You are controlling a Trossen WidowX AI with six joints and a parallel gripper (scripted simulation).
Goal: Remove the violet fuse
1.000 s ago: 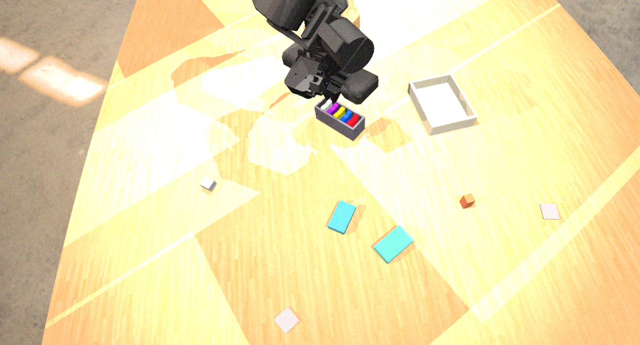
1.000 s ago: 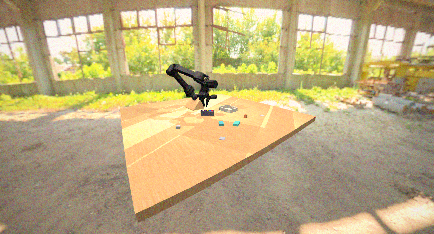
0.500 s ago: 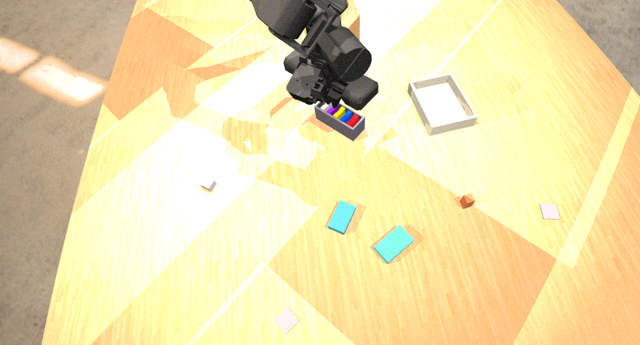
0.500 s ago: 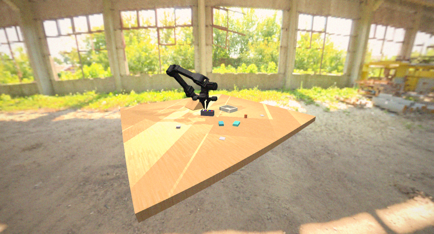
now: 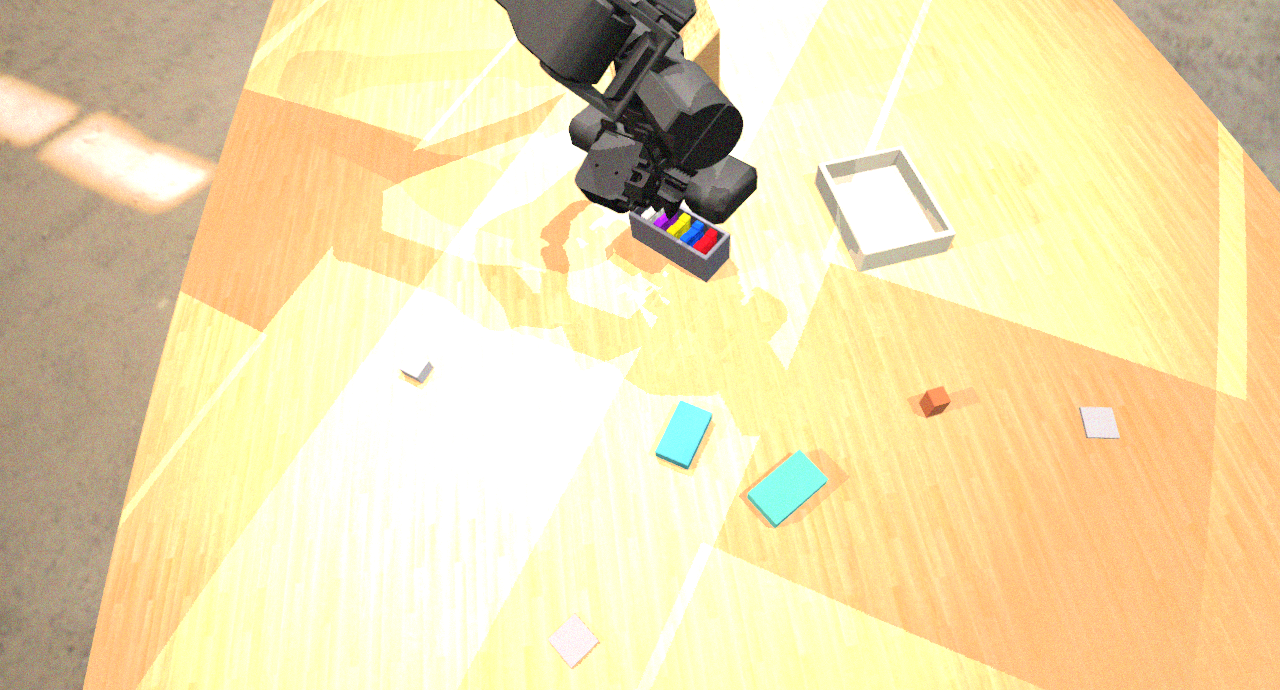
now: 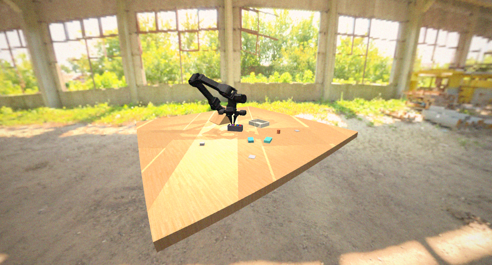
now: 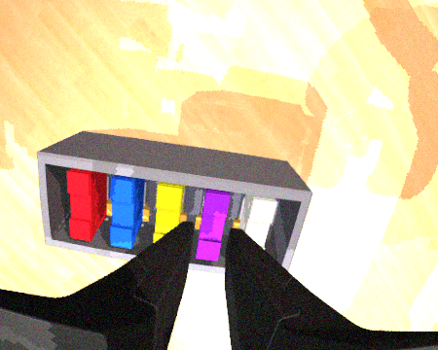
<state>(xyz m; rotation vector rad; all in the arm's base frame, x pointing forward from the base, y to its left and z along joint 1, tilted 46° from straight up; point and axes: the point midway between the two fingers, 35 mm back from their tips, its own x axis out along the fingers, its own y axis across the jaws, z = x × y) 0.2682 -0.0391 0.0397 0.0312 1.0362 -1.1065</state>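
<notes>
My gripper tip is now 2 cm above the violet fuse. The rest, counted from my gripper tip: tray (23 cm to the left, 4 cm below, 1 cm ahead); orange cube (24 cm ahead, 21 cm to the left, 3 cm below); grey cube (28 cm to the right, 12 cm ahead, 4 cm below).
</notes>
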